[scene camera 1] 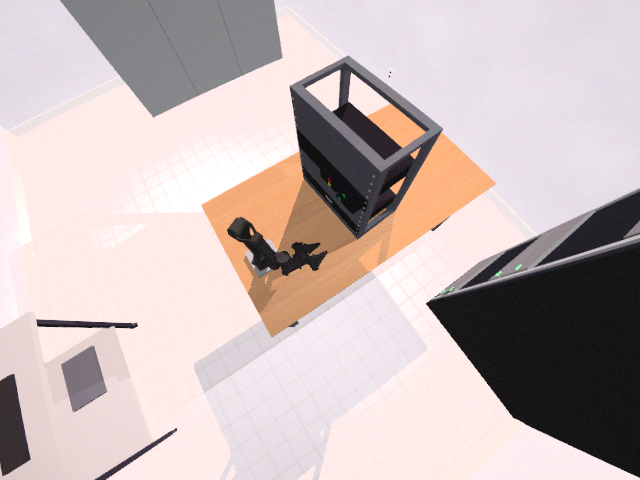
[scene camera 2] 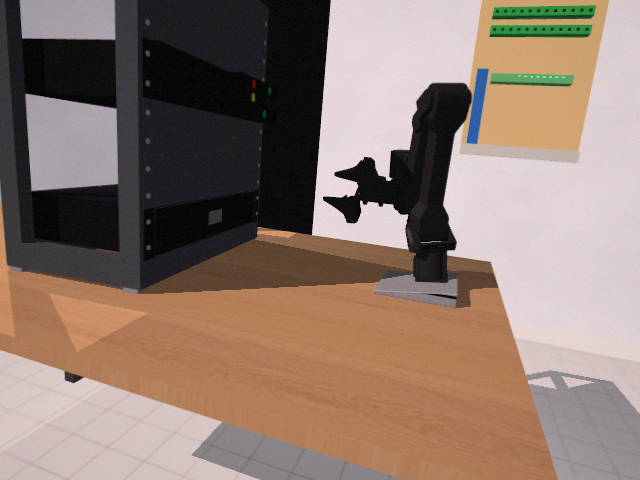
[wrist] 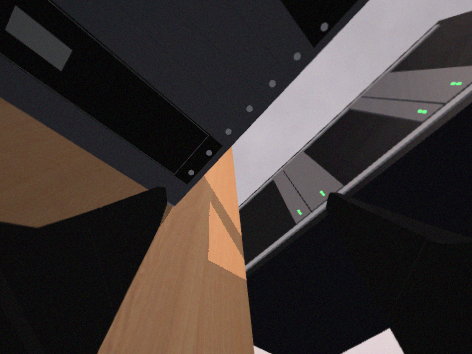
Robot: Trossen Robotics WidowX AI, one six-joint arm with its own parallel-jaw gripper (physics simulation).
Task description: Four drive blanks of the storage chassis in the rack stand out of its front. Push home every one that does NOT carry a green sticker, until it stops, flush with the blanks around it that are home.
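Places are measured from the arm's base along level axes (x ahead, y left, z up), in centimetres.
Pixels of known places: gripper, fingertip midpoint: (scene camera 1: 323, 247) (scene camera 2: 329, 186) (wrist: 247, 197); arm's base, origin of the base link: (scene camera 1: 262, 263) (scene camera 2: 431, 278).
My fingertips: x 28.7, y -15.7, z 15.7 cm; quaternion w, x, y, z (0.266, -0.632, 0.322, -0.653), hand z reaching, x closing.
For each thing: its top centre in the pictures, then the offset to it from my fingertips. "spot": a spot on its surface instead. Level surfaces: height alone.
- red sticker, middle of its top: (scene camera 2: 254, 79) (scene camera 1: 329, 178) dx +14.6, dy +16.4, dz +22.8 cm
- yellow sticker, middle of its top: (scene camera 2: 253, 93) (scene camera 1: 329, 182) dx +14.6, dy +16.3, dz +20.0 cm
- black unit with a grey label, surface spot: (wrist: 37, 37) (scene camera 2: 215, 216) (scene camera 1: 328, 198) spot: dx +19.3, dy +23.1, dz -7.5 cm
- wooden table, its level: dz -17.8 cm
The rack (scene camera 1: 338, 126) (scene camera 2: 129, 155) (wrist: 100, 140) stands upright on the table. Its black storage chassis (scene camera 2: 196, 82) is at mid height, and a corner of the chassis (wrist: 315, 15) shows at the top of the wrist view. Small stickers mark its front: a red sticker (scene camera 1: 329, 180) (scene camera 2: 253, 83), a yellow sticker (scene camera 1: 329, 184) (scene camera 2: 253, 97) and two green stickers (scene camera 1: 343, 195) (scene camera 2: 264, 113). The blanks' outlines are too dark to tell how far each stands out. My gripper (scene camera 1: 323, 248) (scene camera 2: 329, 186) (wrist: 247, 197) is open and empty, apart from the rack, in front of it and lower than the stickers.
A black unit with a grey label (scene camera 1: 328, 198) (scene camera 2: 214, 216) (wrist: 37, 37) sits low in the rack. The arm's grey base plate (scene camera 2: 392, 284) stands on the wooden table (scene camera 1: 439, 170) (scene camera 2: 310, 361) (wrist: 190, 300). A large dark cabinet (scene camera 1: 568, 351) (wrist: 300, 280) stands beyond the table's edge.
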